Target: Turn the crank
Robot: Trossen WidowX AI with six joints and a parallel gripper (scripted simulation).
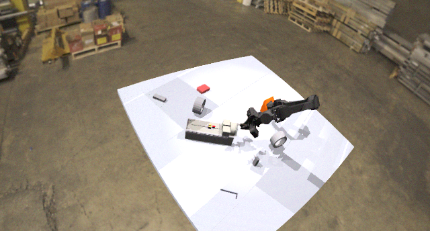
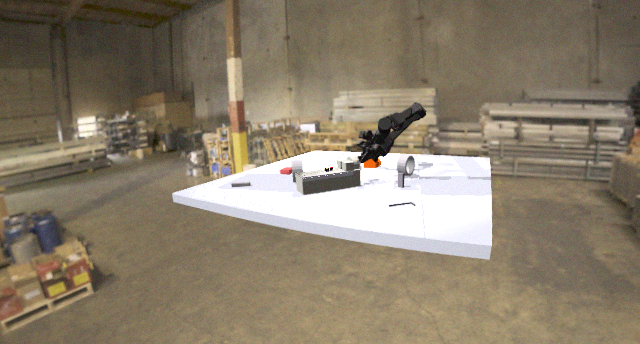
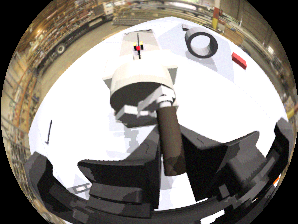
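Right now the dark crank handle is 1 cm behind my gripper tip, 1 cm to the left of it and 2 cm above it. From my gripper tip the other things lie so: hex key 29 cm ahead, 24 cm to the left, 9 cm below; then red pointer 11 cm ahead, 9 cm to the right, 1 cm below; then small clip 6 cm ahead, 19 cm to the left, 6 cm below.
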